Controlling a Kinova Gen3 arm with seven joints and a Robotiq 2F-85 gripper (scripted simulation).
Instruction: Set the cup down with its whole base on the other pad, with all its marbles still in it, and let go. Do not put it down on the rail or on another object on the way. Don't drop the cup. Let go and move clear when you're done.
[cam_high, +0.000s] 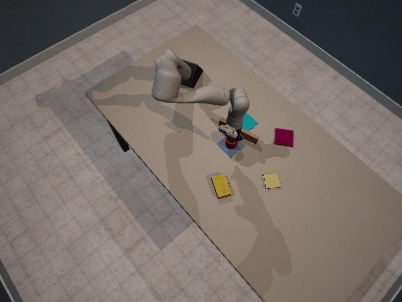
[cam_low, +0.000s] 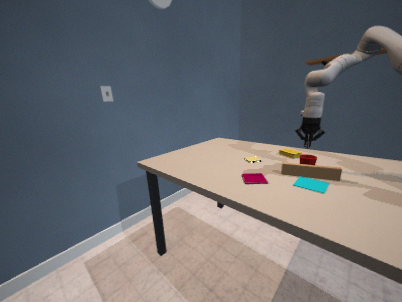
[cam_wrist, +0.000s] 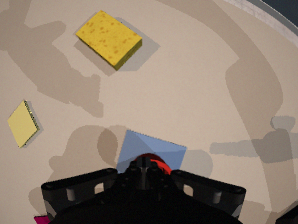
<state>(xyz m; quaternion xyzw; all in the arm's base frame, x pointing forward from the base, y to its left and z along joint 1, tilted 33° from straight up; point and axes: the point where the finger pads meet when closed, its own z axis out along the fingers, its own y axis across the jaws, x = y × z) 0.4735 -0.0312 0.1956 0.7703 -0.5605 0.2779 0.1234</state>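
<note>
My gripper is now 20 mm past the red cup, 40 mm to the right of it and 100 mm above it. From my hand the other things lie so: wooden rail: 40 mm behind, 110 mm to the left, 110 mm below; then teal pad: 60 mm behind, 190 mm to the left, 140 mm below; then blue pad: 20 mm behind, 30 mm to the left, 140 mm below.
</note>
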